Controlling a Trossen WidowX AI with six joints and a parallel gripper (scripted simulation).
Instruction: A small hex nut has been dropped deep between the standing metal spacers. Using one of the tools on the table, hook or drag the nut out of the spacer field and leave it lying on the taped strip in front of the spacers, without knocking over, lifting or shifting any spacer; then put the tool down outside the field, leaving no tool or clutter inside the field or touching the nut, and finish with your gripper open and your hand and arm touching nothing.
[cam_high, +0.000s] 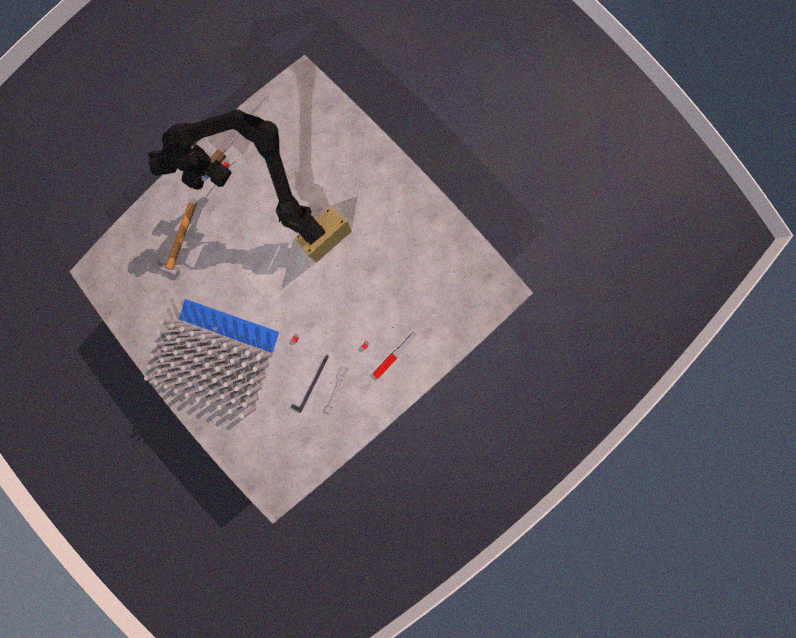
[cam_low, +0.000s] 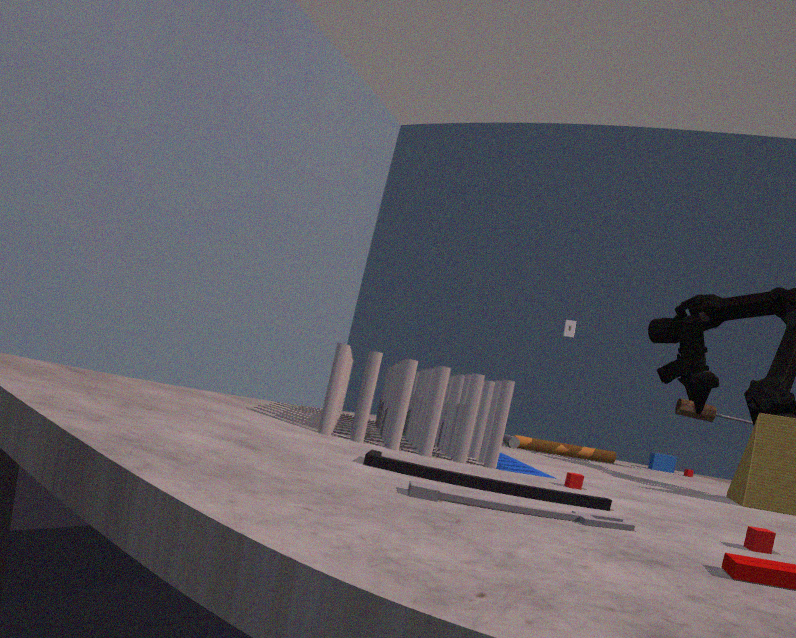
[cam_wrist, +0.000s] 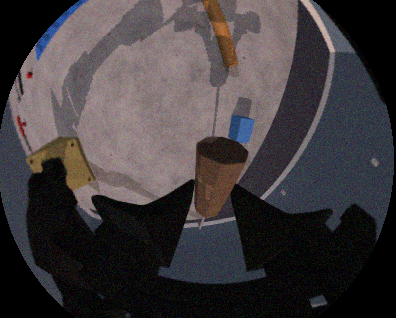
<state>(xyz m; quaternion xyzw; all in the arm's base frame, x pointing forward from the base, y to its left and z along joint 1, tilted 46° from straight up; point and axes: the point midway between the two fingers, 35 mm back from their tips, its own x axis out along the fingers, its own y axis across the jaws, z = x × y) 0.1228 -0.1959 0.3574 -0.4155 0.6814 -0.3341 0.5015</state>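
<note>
The hook tool lies 100 mm behind my gripper tip, 30 mm to the right of it and 10 mm below it. Also, from my gripper tip: grey wrench (860 mm to the left, 160 mm ahead, 150 mm below); then blue taped strip (430 mm to the left, 330 mm ahead, 150 mm below); then blue cube (130 mm below, 100 mm to the right, 60 mm ahead).
</note>
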